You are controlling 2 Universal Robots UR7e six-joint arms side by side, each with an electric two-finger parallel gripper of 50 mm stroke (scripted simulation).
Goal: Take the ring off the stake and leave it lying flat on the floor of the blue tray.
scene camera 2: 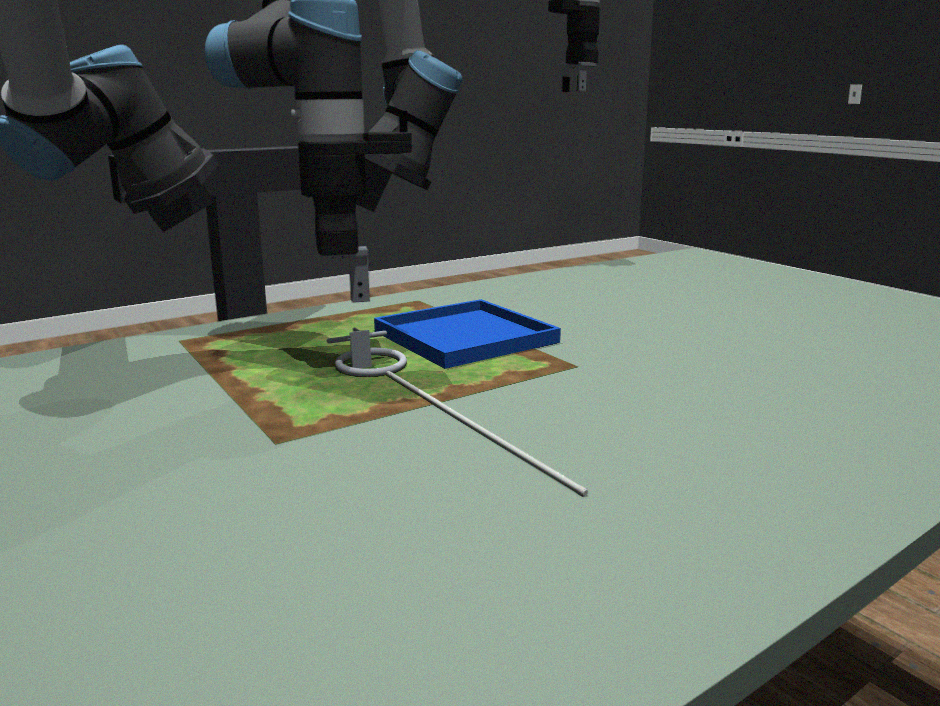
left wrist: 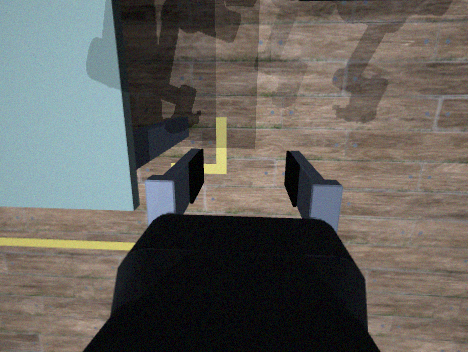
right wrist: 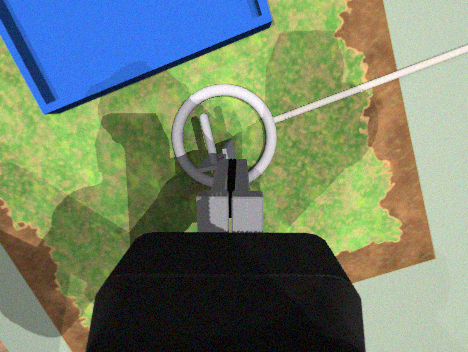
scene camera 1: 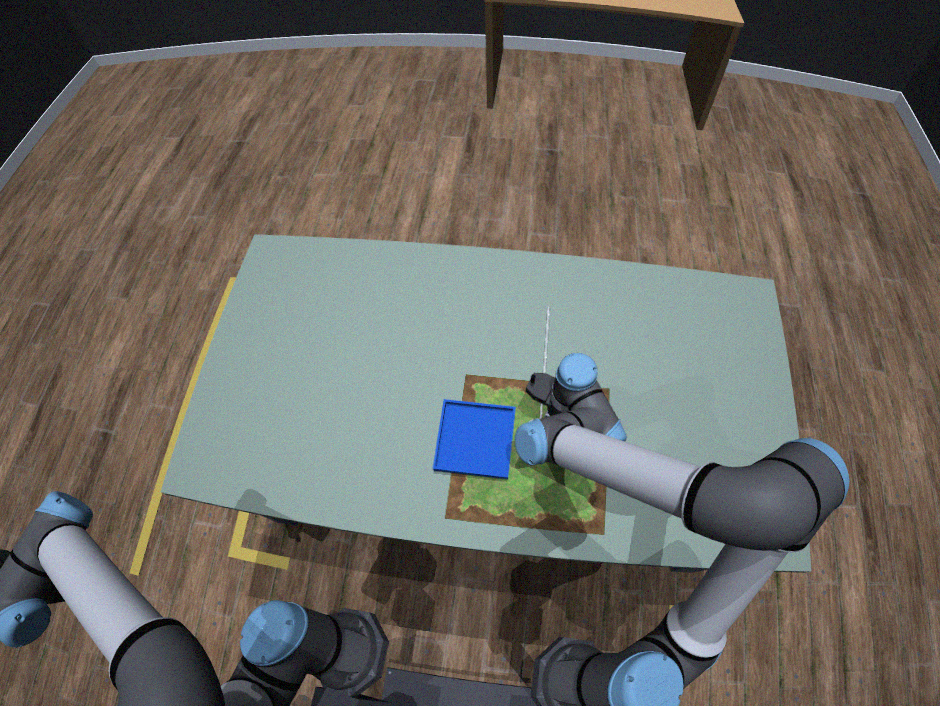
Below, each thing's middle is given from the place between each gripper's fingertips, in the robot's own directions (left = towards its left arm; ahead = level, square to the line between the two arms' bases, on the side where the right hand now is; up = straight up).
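I see the grey stake (scene camera 2: pixel 359 340) 10 mm behind my right hand (scene camera 2: pixel 360 300) and 80 mm below it. The grey ring (scene camera 2: pixel 343 357) is 10 mm to the left of that same hand and 100 mm below it, while the blue tray (scene camera 2: pixel 452 335) sits 180 mm to the left of my right hand, 30 mm behind it and 100 mm below it.
As for the blue tray and my left hand (scene camera 2: pixel 573 91), the hand is 66 cm to the left of the tray, 52 cm short of it and 37 cm above it. From my left hand, the grey stake is 84 cm to the right, 55 cm ahead and 35 cm below. The grey ring, counted from my left hand too, is 83 cm to the right, 55 cm ahead and 37 cm below.
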